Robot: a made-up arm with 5 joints.
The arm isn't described. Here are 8 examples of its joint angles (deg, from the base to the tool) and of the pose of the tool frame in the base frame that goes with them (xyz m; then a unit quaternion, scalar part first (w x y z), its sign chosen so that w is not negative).
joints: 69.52 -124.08 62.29 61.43 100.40
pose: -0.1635 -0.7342 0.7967 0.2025 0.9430 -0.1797 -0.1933
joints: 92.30 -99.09 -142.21 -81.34 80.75
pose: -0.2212 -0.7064 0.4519 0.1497 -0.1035 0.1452 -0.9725
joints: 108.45 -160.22 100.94 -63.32 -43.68
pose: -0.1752 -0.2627 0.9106 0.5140 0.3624 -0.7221 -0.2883
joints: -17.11 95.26 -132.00 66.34 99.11
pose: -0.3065 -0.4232 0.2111 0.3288 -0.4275 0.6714 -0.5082
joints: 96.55 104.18 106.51 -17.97 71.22
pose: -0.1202 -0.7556 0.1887 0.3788 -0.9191 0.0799 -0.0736
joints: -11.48 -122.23 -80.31 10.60 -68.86
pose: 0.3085 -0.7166 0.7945 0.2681 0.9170 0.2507 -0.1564
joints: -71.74 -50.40 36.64 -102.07 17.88
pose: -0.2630 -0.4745 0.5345 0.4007 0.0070 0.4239 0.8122
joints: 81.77 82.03 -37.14 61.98 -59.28
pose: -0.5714 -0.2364 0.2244 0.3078 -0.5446 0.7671 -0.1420
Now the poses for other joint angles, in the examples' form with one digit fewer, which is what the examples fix.
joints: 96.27 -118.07 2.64 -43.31 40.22
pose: 0.102 -0.242 0.594 0.885 -0.023 -0.293 -0.361
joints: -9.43 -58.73 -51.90 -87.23 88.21
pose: -0.099 -0.394 0.256 0.537 -0.672 0.465 -0.207
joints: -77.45 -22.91 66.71 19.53 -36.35
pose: -0.275 -0.110 0.148 0.850 -0.355 0.310 0.236
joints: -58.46 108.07 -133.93 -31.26 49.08
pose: -0.080 -0.292 0.857 0.465 0.258 -0.790 -0.306
